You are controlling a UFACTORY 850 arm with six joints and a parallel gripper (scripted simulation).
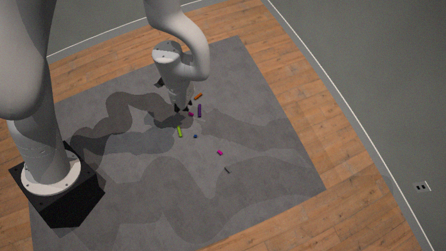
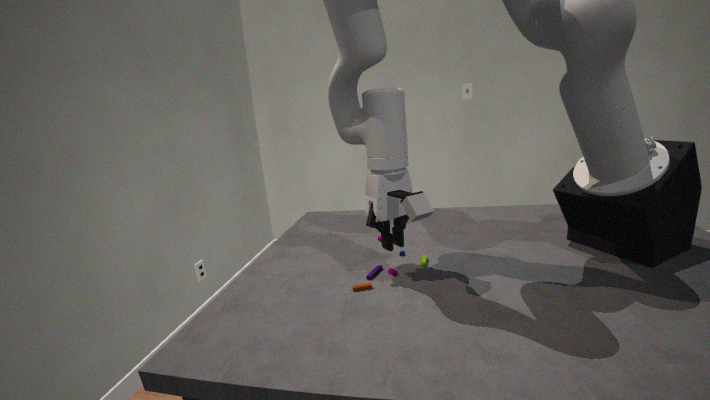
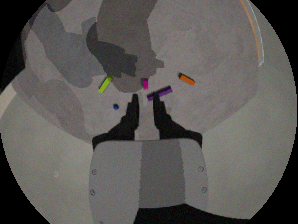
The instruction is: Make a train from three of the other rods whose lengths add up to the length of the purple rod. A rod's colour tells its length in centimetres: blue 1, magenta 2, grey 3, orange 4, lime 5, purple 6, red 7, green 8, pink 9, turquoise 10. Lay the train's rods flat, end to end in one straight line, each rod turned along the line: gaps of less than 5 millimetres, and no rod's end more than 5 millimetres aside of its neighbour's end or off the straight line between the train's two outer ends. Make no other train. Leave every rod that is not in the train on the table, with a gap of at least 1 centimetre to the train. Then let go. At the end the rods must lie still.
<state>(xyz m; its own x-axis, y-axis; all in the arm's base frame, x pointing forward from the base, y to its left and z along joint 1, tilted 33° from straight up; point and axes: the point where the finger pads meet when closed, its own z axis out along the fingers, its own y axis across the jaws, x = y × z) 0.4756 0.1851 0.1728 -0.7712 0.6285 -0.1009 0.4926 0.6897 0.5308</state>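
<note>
Now: the purple rod 5 cm ahead of my hand, 1 cm to the left of it and 8 cm below it. Round my hand: blue rod: 2 cm ahead, 11 cm to the right, 8 cm below; lime rod: 5 cm behind, 8 cm to the right, 8 cm below; orange rod: 5 cm ahead, 8 cm to the left, 8 cm below.
</note>
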